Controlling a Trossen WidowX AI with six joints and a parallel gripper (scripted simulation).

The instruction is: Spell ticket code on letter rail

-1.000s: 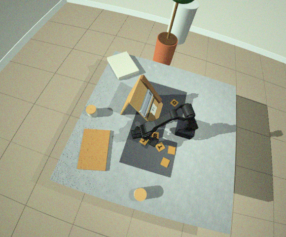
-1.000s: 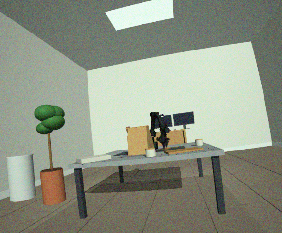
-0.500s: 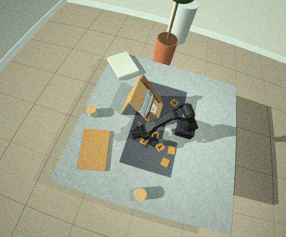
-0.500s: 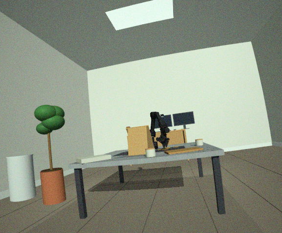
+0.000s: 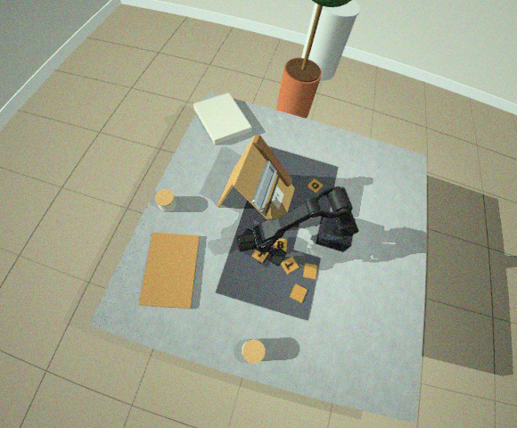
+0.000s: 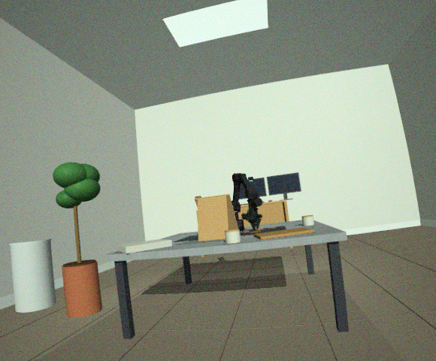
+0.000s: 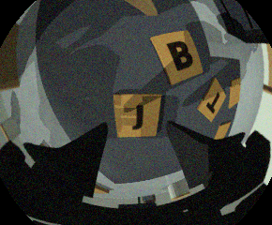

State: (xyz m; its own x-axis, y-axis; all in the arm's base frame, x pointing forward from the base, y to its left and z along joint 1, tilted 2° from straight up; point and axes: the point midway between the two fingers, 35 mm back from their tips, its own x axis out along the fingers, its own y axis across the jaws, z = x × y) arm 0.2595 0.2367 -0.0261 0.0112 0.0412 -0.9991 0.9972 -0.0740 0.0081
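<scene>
My gripper tip is 1 cm above the letter tile. The rest, counted from my gripper tip: flat orange panel (29 cm ahead, 24 cm to the left, 1 cm below); then dark mat (6 cm behind, 19 cm to the right, 2 cm below); then ticket (5 cm ahead, 24 cm to the right, 7 cm above).
</scene>
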